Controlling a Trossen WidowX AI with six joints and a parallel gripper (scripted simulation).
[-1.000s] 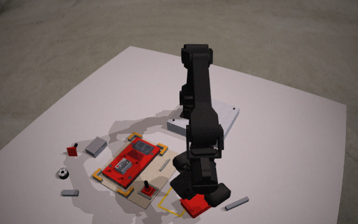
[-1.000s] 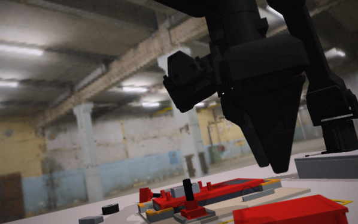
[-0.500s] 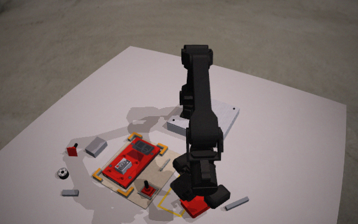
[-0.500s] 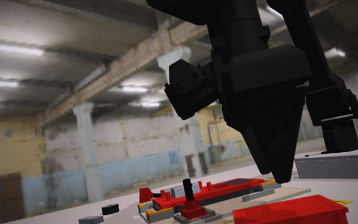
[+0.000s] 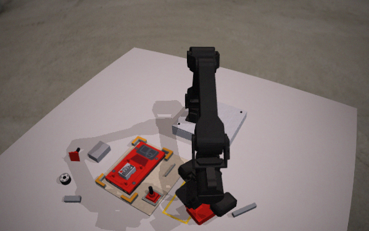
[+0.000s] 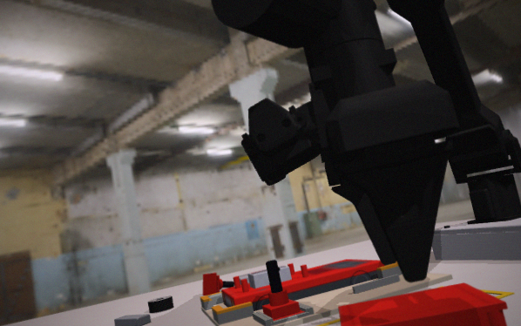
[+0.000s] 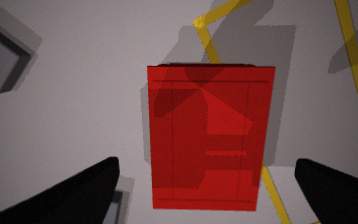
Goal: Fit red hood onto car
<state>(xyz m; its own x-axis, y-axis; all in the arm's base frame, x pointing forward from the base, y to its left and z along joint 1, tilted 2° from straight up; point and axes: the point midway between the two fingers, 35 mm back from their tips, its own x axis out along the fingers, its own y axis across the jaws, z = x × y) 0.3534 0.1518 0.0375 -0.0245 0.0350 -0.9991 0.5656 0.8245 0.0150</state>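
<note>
My gripper tip is 3 cm above the red hood. The rest, counted from my gripper tip: black wheel 49 cm to the right, 7 cm ahead, 4 cm below; then grey engine block 28 cm to the right, 3 cm behind, 2 cm below.
</note>
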